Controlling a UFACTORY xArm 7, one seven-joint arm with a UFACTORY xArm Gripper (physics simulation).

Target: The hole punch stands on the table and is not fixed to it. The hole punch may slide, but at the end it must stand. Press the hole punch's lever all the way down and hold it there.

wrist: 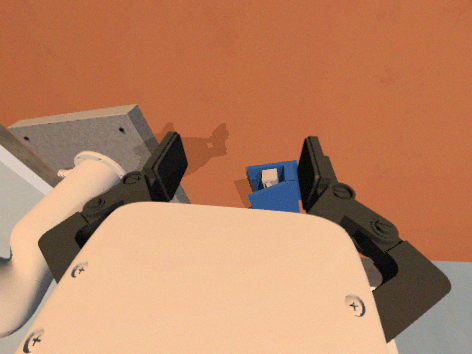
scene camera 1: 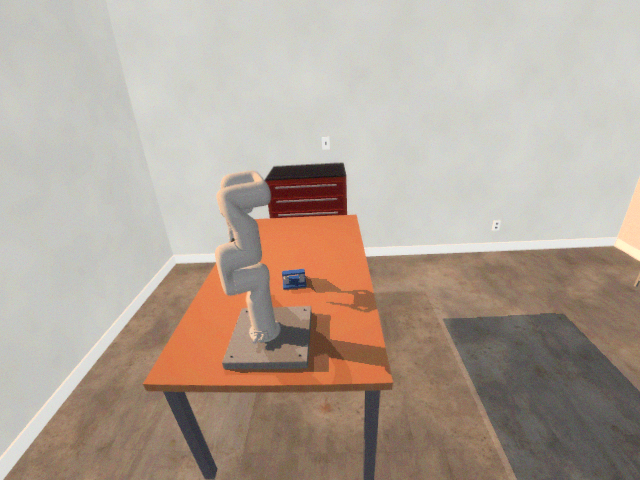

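Seen in the pictures: gripper, between the fingertips: (wrist: 240, 150); arm's base, origin of its link: (wrist: 104, 171) (scene camera 1: 265, 331).
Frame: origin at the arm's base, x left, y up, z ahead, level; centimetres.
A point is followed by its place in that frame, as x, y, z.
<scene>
The blue hole punch (scene camera 1: 294, 279) @(-3.4, -2.4, 41.7) (wrist: 275, 197) @(-0.8, 3.2, 40.1) stands on the orange table, a little beyond the arm's base plate in the scene view. In the wrist view it shows near the right finger, partly hidden by the gripper's body, with a pale block inside its blue frame. How far its lever is down I cannot tell. My gripper (wrist: 240, 150) @(20.6, 16.2, 35.5) is open, with its two dark fingers wide apart and nothing between them. It is high above the table and apart from the hole punch. In the scene view the gripper is hidden behind the arm.
The orange table (scene camera 1: 320, 242) @(-11.2, -3.6, 87.2) (wrist: 240, 65) @(20.8, -3.6, 33.1) carries the arm's grey base plate (scene camera 1: 268, 356) @(-5.0, -0.1, -13.0) (wrist: 95, 132) @(11.0, 0.0, 4.9) at its near end. A red drawer cabinet (scene camera 1: 307, 192) stands beyond the table's far edge. A dark mat (scene camera 1: 537, 372) lies on the floor to the right.
</scene>
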